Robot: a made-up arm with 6 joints. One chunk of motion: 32 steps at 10 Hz.
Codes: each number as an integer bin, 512 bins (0 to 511) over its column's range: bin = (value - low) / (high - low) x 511, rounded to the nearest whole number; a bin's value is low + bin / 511 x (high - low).
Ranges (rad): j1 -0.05..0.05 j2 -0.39..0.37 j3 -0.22..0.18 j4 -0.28..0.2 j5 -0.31..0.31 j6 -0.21..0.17
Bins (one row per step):
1: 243 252 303 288 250 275
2: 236 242 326 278 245 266
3: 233 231 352 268 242 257
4: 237 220 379 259 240 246
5: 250 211 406 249 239 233
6: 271 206 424 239 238 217
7: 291 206 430 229 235 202
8: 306 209 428 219 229 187
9: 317 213 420 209 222 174
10: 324 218 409 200 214 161
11: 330 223 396 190 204 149
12: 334 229 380 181 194 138
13: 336 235 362 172 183 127
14: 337 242 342 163 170 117
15: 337 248 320 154 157 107
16: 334 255 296 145 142 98
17: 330 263 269 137 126 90
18: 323 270 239 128 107 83
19: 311 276 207 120 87 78
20: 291 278 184 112 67 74
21: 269 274 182 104 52 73
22: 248 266 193 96 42 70
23: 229 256 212 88 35 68
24: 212 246 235 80 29 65
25: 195 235 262 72 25 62
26: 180 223 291 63 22 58
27: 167 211 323 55 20 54
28: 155 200 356 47 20 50
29: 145 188 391 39 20 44
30: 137 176 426 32 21 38
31: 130 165 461 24 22 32
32: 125 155 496 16 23 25
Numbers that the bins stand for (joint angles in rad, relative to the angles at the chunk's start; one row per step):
1: -0.0024 -0.0152 0.0172 -0.0095 -0.0067 -0.0055
2: -0.0038 -0.0301 0.0352 -0.0189 -0.0127 -0.0122
3: -0.0044 -0.0464 0.0555 -0.0283 -0.0164 -0.0189
4: -0.0036 -0.0628 0.0767 -0.0367 -0.0188 -0.0271
5: -0.0011 -0.0762 0.0978 -0.0461 -0.0200 -0.0367
6: 0.0030 -0.0836 0.1119 -0.0555 -0.0212 -0.0486
7: 0.0069 -0.0836 0.1166 -0.0649 -0.0249 -0.0598
8: 0.0099 -0.0792 0.1150 -0.0743 -0.0322 -0.0709
9: 0.0120 -0.0732 0.1088 -0.0837 -0.0406 -0.0806
10: 0.0134 -0.0658 0.1002 -0.0921 -0.0504 -0.0903
11: 0.0146 -0.0583 0.0900 -0.1015 -0.0625 -0.0992
12: 0.0154 -0.0494 0.0775 -0.1100 -0.0746 -0.1074
13: 0.0158 -0.0405 0.0634 -0.1184 -0.0880 -0.1156
14: 0.0159 -0.0301 0.0477 -0.1269 -0.1037 -0.1230
15: 0.0159 -0.0212 0.0305 -0.1353 -0.1195 -0.1304
16: 0.0154 -0.0107 0.0117 -0.1438 -0.1377 -0.1371
17: 0.0146 0.0012 -0.0094 -0.1513 -0.1571 -0.1431
18: 0.0132 0.0116 -0.0329 -0.1598 -0.1802 -0.1483
19: 0.0109 0.0205 -0.0580 -0.1673 -0.2044 -0.1520
20: 0.0069 0.0235 -0.0760 -0.1748 -0.2287 -0.1550
21: 0.0026 0.0175 -0.0775 -0.1823 -0.2469 -0.1557
22: -0.0015 0.0056 -0.0689 -0.1898 -0.2590 -0.1579
23: -0.0052 -0.0093 -0.0541 -0.1973 -0.2675 -0.1594
24: -0.0085 -0.0241 -0.0360 -0.2049 -0.2748 -0.1617
25: -0.0118 -0.0405 -0.0149 -0.2124 -0.2797 -0.1639
26: -0.0148 -0.0583 0.0078 -0.2208 -0.2833 -0.1669
27: -0.0173 -0.0762 0.0328 -0.2283 -0.2857 -0.1698
28: -0.0197 -0.0925 0.0587 -0.2359 -0.2857 -0.1728
29: -0.0216 -0.1104 0.0861 -0.2434 -0.2857 -0.1773
30: -0.0232 -0.1282 0.1135 -0.2499 -0.2845 -0.1817
31: -0.0246 -0.1446 0.1409 -0.2575 -0.2833 -0.1862
32: -0.0255 -0.1595 0.1683 -0.2650 -0.2821 -0.1914

